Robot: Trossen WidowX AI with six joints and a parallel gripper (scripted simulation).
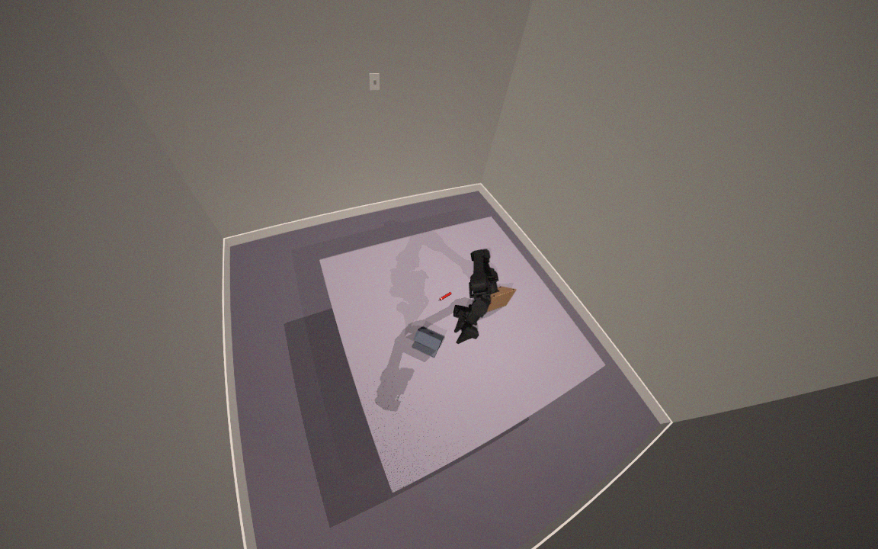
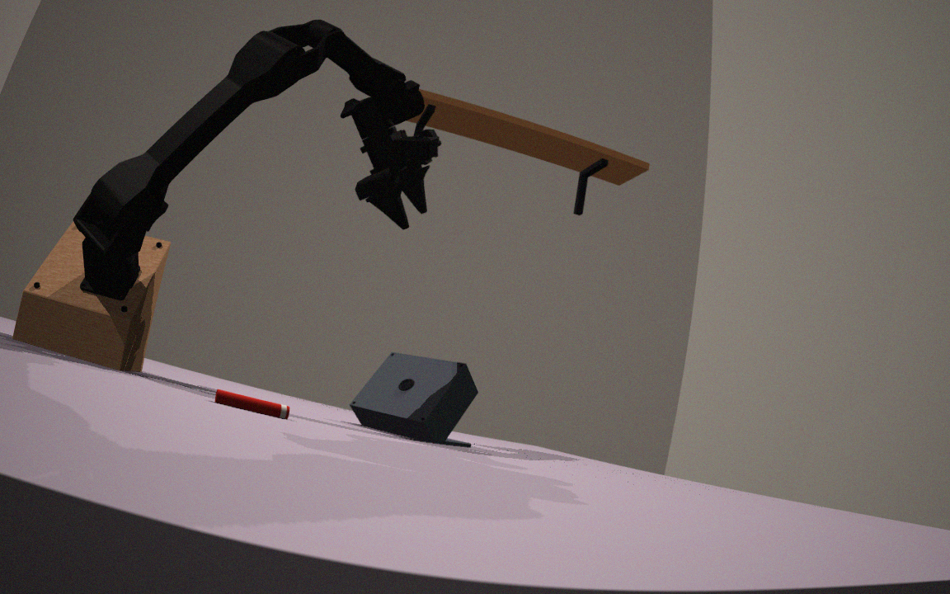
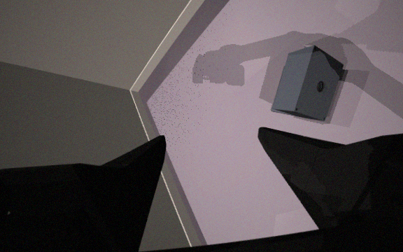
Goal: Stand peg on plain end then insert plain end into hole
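Now: the red peg 36 cm to the right of my gripper tip, 32 cm below it and 15 cm behind it. Also, from my gripper tip: grey sloped panel: 28 cm below, 13 cm to the right, 4 cm ahead.
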